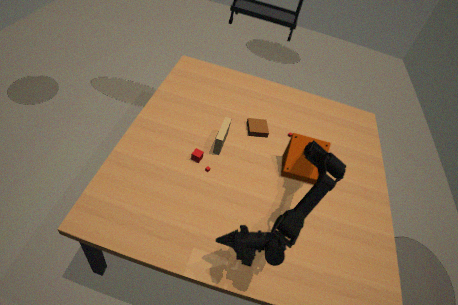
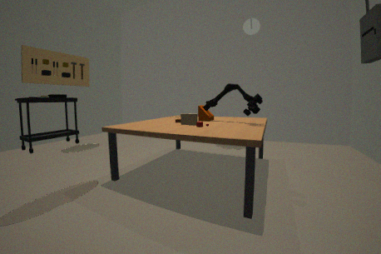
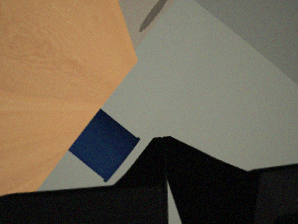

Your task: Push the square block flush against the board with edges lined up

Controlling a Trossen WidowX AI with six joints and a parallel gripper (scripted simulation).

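The pale wooden board is 180 mm ahead of my gripper tip, 540 mm to the right of it and 90 mm below it. Also, from my gripper tip: brown square block: 50 mm ahead, 720 mm to the right, 130 mm below.
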